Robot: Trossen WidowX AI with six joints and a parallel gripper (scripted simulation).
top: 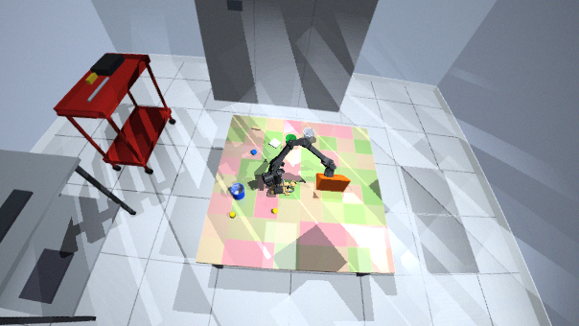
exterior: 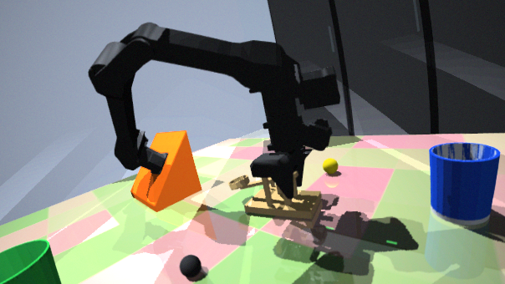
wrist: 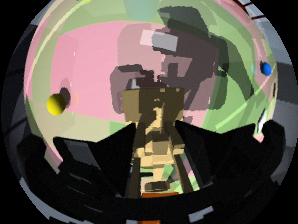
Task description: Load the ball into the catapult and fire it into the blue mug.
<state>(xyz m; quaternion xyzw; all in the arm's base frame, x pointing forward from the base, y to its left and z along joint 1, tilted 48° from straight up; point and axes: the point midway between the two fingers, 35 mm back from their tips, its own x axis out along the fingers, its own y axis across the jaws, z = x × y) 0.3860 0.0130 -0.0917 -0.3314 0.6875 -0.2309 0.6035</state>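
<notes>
Right now my gripper tip is 220 mm to the left of the black ball, 50 mm past it and 20 mm above it. Round my gripper tip: wooden catapult (70 mm behind, 20 mm above); then blue mug (270 mm ahead, 60 mm to the left); then blue ball (320 mm to the right, 190 mm ahead, 10 mm below).
</notes>
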